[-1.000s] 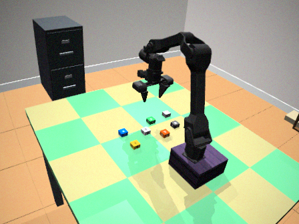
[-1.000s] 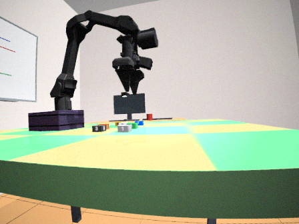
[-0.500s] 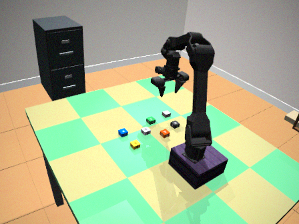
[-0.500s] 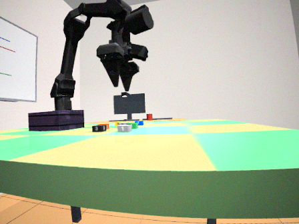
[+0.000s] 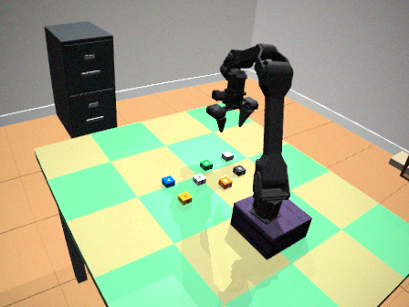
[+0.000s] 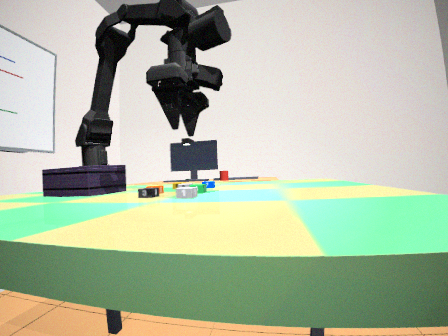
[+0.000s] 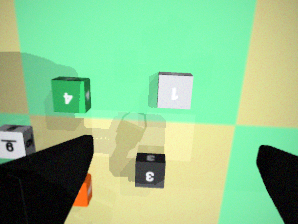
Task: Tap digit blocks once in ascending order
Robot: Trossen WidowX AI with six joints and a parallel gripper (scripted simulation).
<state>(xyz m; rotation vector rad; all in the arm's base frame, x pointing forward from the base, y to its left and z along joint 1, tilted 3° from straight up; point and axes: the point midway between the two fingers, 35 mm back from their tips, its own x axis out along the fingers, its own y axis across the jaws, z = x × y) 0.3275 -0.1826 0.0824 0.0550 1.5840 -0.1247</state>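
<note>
The dark grey block is 9 cm behind my gripper tip, 2 cm to the left of it and 11 cm below it. From my gripper tip the other things lie so: orange block (11 cm behind, 11 cm to the left, 11 cm below); then white block (4 cm behind, 17 cm to the left, 11 cm below); then green block (10 cm to the left, 11 cm below).
</note>
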